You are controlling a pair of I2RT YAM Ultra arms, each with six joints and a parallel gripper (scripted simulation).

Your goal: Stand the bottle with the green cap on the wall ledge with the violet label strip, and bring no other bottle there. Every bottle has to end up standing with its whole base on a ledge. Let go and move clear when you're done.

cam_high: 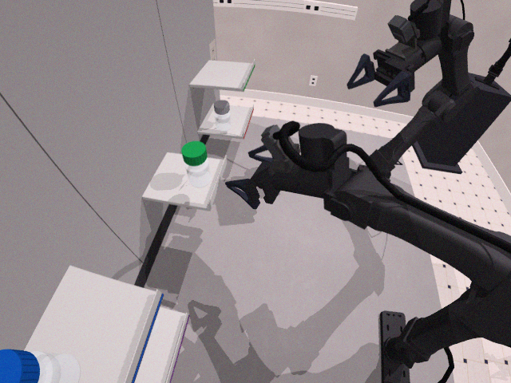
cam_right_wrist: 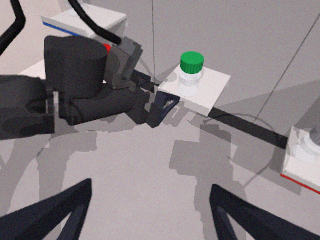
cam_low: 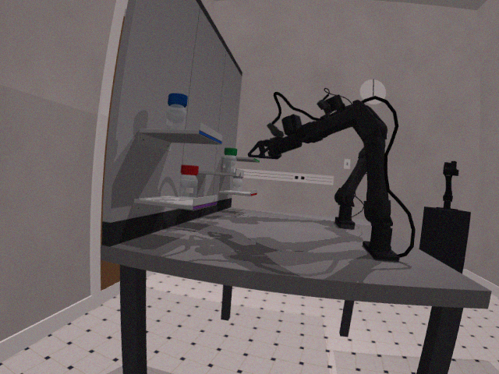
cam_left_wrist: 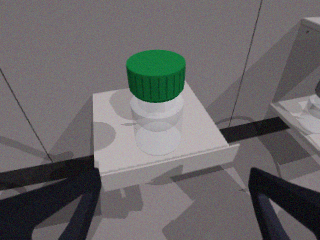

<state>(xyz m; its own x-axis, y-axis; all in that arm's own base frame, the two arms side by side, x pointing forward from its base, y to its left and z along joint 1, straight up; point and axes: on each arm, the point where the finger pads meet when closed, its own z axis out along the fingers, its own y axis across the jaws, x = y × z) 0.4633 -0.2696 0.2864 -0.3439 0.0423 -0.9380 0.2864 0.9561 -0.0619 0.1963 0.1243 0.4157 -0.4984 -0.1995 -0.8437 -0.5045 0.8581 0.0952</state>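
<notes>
My left gripper is now 11 cm short of the green-capped bottle, 2 cm to the left of it and 3 cm above it. Also, from my left hand: blue-capped bottle (18 cm ahead, 42 cm to the left, 6 cm above); grey-capped bottle (13 cm ahead, 36 cm to the right, 13 cm below); red-capped bottle (16 cm ahead, 32 cm to the left, 13 cm below).
</notes>
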